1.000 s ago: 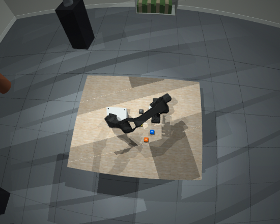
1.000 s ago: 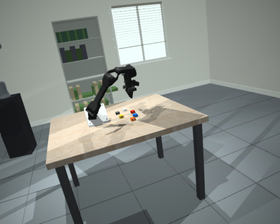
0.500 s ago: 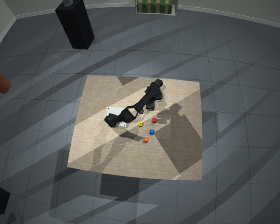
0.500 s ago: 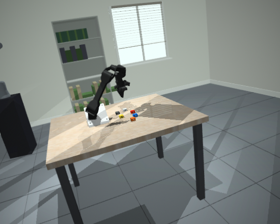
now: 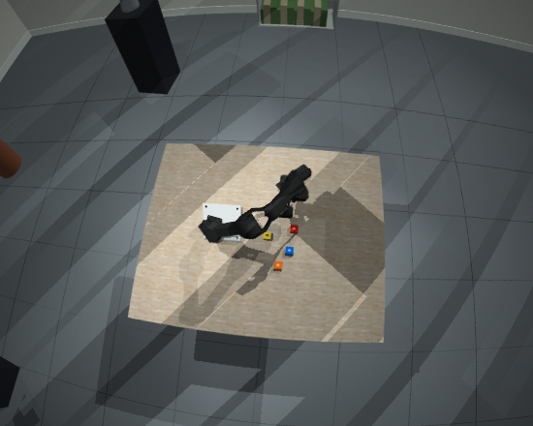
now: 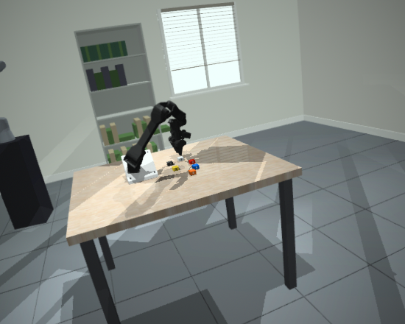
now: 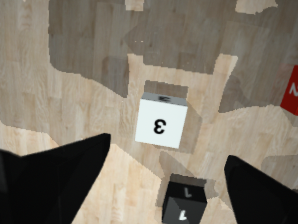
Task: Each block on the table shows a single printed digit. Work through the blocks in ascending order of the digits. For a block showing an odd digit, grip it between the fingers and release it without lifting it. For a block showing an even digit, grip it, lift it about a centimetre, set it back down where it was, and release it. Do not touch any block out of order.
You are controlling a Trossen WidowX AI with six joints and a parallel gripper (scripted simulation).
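My gripper tip is 30 mm above the white block and 10 mm to the right of it. From my gripper tip the other things lie so: yellow block: 150 mm to the right, 50 mm behind, 30 mm below; red block: 90 mm to the right, 60 mm ahead, 30 mm below; black block: 70 mm behind, 40 mm to the right, 30 mm below.
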